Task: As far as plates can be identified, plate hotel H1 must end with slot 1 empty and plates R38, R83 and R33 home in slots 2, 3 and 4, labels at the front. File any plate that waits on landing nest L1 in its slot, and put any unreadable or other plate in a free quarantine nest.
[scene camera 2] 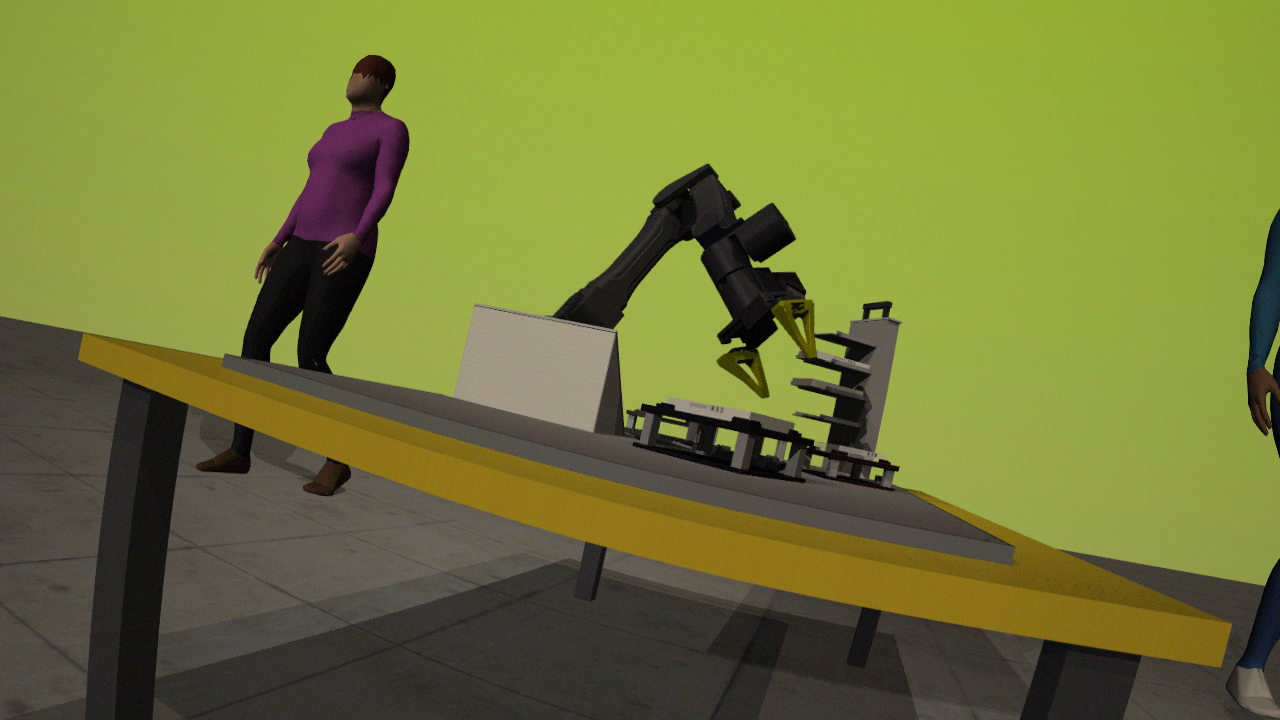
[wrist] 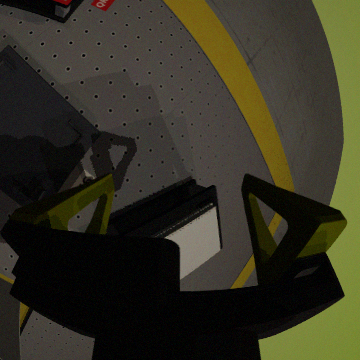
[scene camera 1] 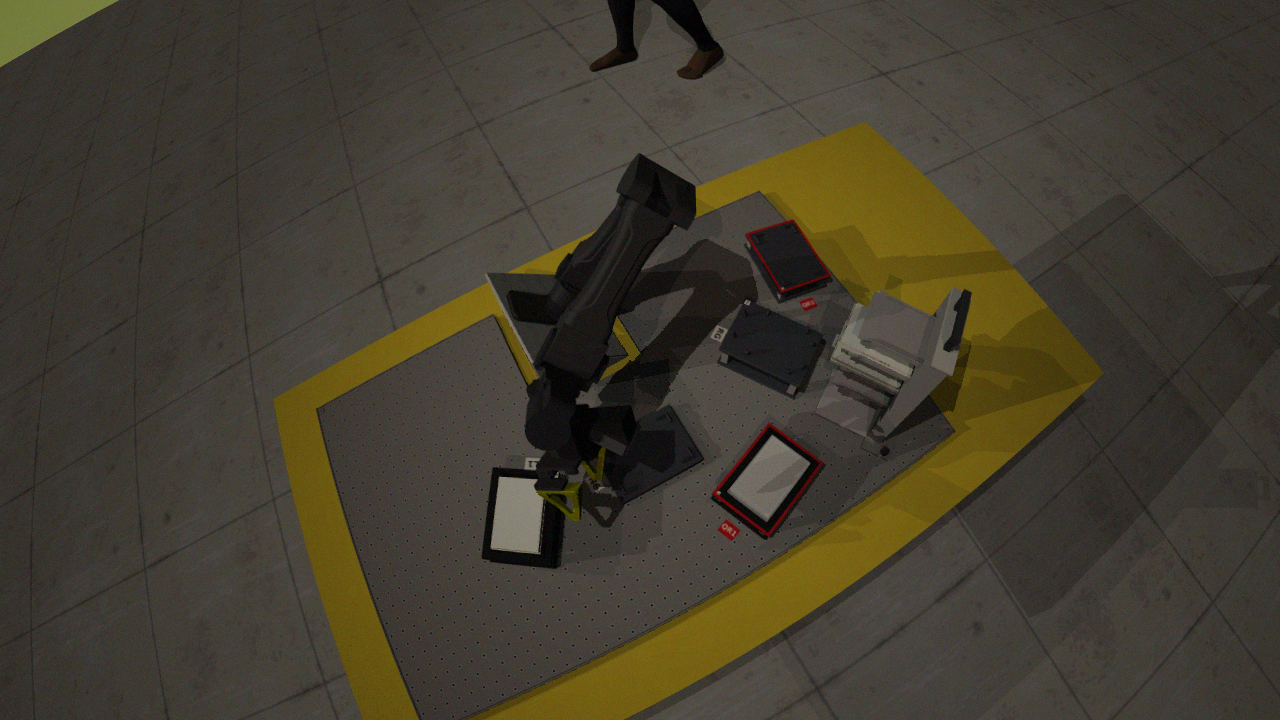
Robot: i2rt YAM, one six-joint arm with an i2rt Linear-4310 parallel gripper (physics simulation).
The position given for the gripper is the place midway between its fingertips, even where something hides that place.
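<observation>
There's a perforated table top (wrist: 165,116) in view, and then there's the gripper (scene camera 2: 789,378), which is open and holds nothing. You can see the gripper (wrist: 177,180) from the wrist as well, and scene camera 1 shows the gripper (scene camera 1: 587,499) too.
</observation>
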